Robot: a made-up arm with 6 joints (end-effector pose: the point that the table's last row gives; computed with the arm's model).
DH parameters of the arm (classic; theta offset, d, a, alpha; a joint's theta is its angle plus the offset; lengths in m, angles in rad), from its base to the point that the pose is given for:
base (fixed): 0 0 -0.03 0
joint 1: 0 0.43 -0.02 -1.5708
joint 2: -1.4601 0 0.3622 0
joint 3: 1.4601 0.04 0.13 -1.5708
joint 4: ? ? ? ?
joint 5: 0 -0.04 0.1 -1.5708
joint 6: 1.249 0 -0.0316 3.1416
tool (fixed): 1.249 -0.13 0 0
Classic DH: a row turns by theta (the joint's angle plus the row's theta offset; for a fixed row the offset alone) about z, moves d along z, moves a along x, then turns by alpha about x.
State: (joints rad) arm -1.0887 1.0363 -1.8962 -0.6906 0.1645 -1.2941
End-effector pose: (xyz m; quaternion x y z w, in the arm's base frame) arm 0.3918 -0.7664 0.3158 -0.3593 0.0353 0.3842 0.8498
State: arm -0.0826 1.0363 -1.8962 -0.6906 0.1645 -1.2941
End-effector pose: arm 0.8431 -0.0538 0.3158 -0.3318 -0.1422 0.7463 0.5593
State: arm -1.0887 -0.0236 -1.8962 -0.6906 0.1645 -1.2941
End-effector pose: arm 0.2260 -0.4496 1.1545 -0.7806 0.0034 0.2315 0.5806
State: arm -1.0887 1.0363 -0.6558 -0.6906 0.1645 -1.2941
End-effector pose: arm 0.0996 -0.2080 -0.0404 0.2488 0.0599 0.4276 0.8670
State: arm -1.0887 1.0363 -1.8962 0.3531 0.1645 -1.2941
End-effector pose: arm 0.3600 -0.7550 0.2870 -0.2797 -0.2042 -0.0574 0.9364
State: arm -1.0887 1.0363 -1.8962 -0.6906 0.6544 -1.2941
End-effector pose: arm 0.3370 -0.7593 0.2708 -0.1758 0.1802 0.3407 0.9059
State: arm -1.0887 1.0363 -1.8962 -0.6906 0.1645 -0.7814
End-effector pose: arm 0.4023 -0.7559 0.3098 -0.3565 -0.0569 0.1562 0.9194
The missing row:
joint 4: 0 0.46 -0.03 1.5708
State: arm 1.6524 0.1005 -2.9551 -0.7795 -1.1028 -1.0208
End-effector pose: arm -0.1253 -0.0495 1.2893 0.0137 0.8978 0.3005 0.3218
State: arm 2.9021 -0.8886 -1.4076 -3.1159 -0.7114 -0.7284
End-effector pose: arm -0.1376 -0.0428 1.0427 0.3199 0.6362 0.1691 0.6814
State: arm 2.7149 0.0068 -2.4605 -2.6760 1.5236 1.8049
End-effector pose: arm -0.1978 0.0716 1.4316 0.6453 -0.6206 -0.2641 0.3587
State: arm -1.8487 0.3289 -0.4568 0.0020 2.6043 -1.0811
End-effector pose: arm -0.0678 -0.1530 0.3741 0.9400 0.0989 -0.1224 0.3027
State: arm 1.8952 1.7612 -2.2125 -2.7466 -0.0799 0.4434
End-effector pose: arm -0.3068 0.5713 -0.1761 0.0233 0.1868 -0.8464 0.4981
